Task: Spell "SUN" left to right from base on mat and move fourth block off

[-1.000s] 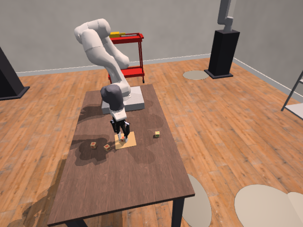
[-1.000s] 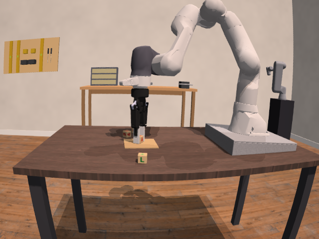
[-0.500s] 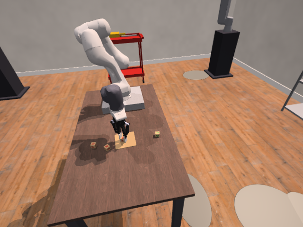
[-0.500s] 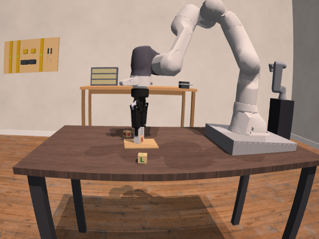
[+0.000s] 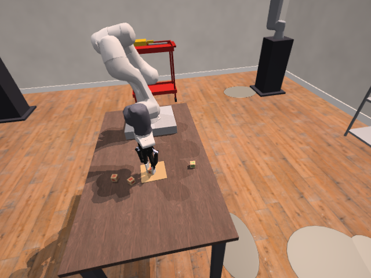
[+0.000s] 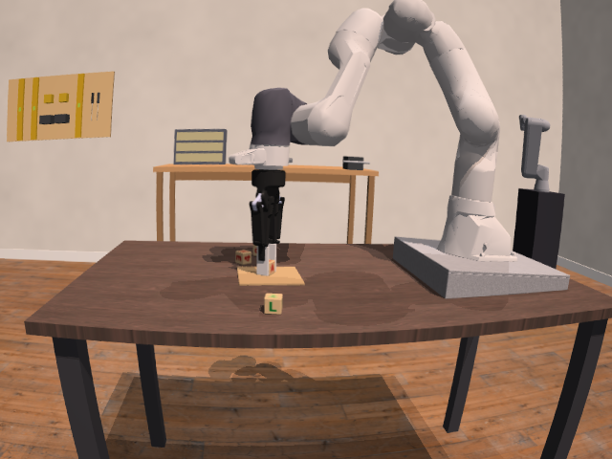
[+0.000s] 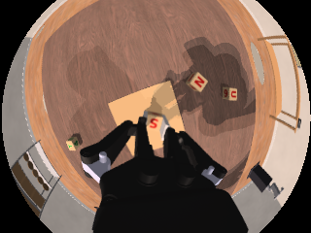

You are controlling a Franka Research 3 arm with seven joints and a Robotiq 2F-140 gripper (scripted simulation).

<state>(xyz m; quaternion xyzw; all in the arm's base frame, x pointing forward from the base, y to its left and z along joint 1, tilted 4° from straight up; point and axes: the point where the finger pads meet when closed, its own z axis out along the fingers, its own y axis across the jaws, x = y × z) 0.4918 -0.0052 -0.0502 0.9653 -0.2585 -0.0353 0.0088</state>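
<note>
The mat is 40 mm below my hand and 10 mm to the left of it. Also, from my hand: S block (20 mm below); then N block (110 mm to the right, 50 mm ahead, 20 mm below); then U block (200 mm to the right, 20 mm below, 10 mm ahead).
</note>
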